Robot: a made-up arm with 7 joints. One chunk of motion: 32 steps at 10 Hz.
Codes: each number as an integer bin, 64 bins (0 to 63) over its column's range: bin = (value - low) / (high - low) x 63, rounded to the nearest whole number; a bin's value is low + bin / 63 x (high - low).
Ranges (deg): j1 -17..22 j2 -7..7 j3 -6..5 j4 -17..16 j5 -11..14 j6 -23..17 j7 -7..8
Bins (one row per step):
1: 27 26 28 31 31 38 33
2: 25 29 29 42 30 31 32
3: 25 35 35 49 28 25 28
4: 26 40 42 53 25 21 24
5: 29 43 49 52 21 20 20
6: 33 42 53 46 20 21 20
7: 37 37 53 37 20 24 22
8: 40 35 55 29 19 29 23
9: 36 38 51 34 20 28 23
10: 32 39 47 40 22 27 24
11: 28 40 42 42 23 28 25
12: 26 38 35 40 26 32 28
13: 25 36 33 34 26 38 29
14: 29 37 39 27 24 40 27
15: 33 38 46 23 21 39 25
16: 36 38 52 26 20 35 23
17: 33 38 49 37 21 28 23
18: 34 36 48 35 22 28 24
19: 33 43 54 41 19 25 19
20: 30 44 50 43 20 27 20
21: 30 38 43 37 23 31 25
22: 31 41 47 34 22 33 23
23: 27 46 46 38 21 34 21
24: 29 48 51 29 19 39 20
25: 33 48 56 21 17 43 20
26: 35 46 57 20 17 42 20
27: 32 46 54 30 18 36 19
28: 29 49 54 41 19 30 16
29: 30 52 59 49 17 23 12
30: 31 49 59 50 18 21 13
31: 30 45 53 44 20 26 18
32: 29 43 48 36 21 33 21
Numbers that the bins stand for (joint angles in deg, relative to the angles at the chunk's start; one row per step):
1: -0.29 -1.22 -1.11 -0.76 1.30 1.13 0.86
2: -1.52 -0.56 -0.94 5.00 0.90 -3.32 0.62
3: -1.52 0.78 0.11 8.67 0.11 -7.13 -0.33
4: -0.90 1.89 1.33 10.76 -1.08 -9.67 -1.29
5: 0.95 2.56 2.56 10.24 -2.67 -10.30 -2.24
6: 3.43 2.33 3.25 7.10 -3.06 -9.67 -2.24
7: 5.90 1.22 3.25 2.38 -3.06 -7.76 -1.76
8: 7.76 0.78 3.60 -1.81 -3.46 -4.59 -1.52
9: 5.29 1.44 2.90 0.81 -3.06 -5.22 -1.52
10: 2.81 1.67 2.21 3.95 -2.27 -5.86 -1.29
11: 0.33 1.89 1.33 5.00 -1.87 -5.22 -1.05
12: -0.90 1.44 0.11 3.95 -0.68 -2.68 -0.33
13: -1.52 1.00 -0.24 0.81 -0.68 1.13 -0.10
14: 0.95 1.22 0.81 -2.86 -1.48 2.40 -0.57
15: 3.43 1.44 2.03 -4.95 -2.67 1.76 -1.05
16: 5.29 1.44 3.08 -3.38 -3.06 -0.78 -1.52
17: 3.43 1.44 2.56 2.38 -2.67 -5.22 -1.52
18: 4.05 1.00 2.38 1.33 -2.27 -5.22 -1.29
19: 3.43 2.56 3.43 4.48 -3.46 -7.13 -2.48
20: 1.57 2.78 2.73 5.52 -3.06 -5.86 -2.24
21: 1.57 1.44 1.51 2.38 -1.87 -3.32 -1.05
22: 2.19 2.11 2.21 0.81 -2.27 -2.05 -1.52
23: -0.29 3.22 2.03 2.90 -2.67 -1.41 -2.00
24: 0.95 3.67 2.90 -1.81 -3.46 1.76 -2.24
25: 3.43 3.67 3.78 -6.00 -4.25 4.30 -2.24
26: 4.67 3.22 3.95 -6.52 -4.25 3.67 -2.24
27: 2.81 3.22 3.43 -1.29 -3.86 -0.14 -2.48
28: 0.95 3.89 3.43 4.48 -3.46 -3.95 -3.19
29: 1.57 4.56 4.30 8.67 -4.25 -8.40 -4.14
30: 2.19 3.89 4.30 9.19 -3.86 -9.67 -3.90
31: 1.57 3.00 3.25 6.05 -3.06 -6.49 -2.71
32: 0.95 2.56 2.38 1.86 -2.67 -2.05 -2.00

